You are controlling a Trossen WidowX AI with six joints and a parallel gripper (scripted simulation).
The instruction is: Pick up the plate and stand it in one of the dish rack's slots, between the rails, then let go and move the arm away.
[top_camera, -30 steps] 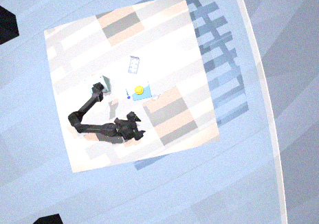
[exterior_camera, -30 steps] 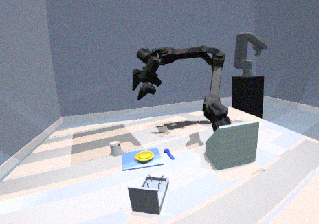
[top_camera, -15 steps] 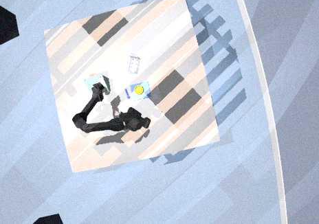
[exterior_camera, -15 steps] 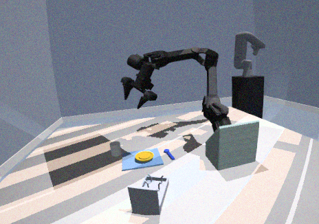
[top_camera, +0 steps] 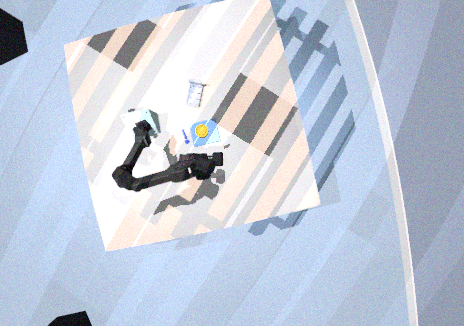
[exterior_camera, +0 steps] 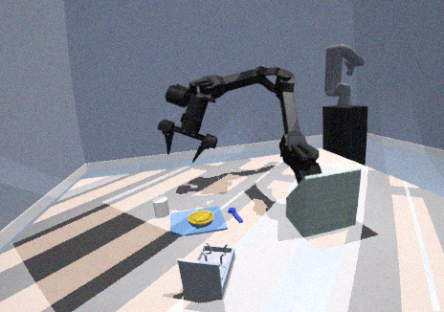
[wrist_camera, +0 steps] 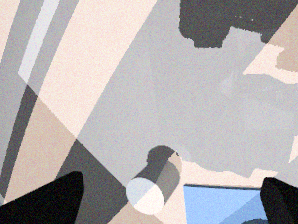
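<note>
Right now my gripper tip is 160 mm to the right of the yellow plate, 130 mm above it and 20 mm past it. Also, from my gripper tip: grey dish rack 370 mm to the left, 130 mm below; then blue spoon 160 mm to the left, 150 mm below, 120 mm behind; then blue mat 150 mm to the left, 150 mm below, 10 mm behind.
</note>
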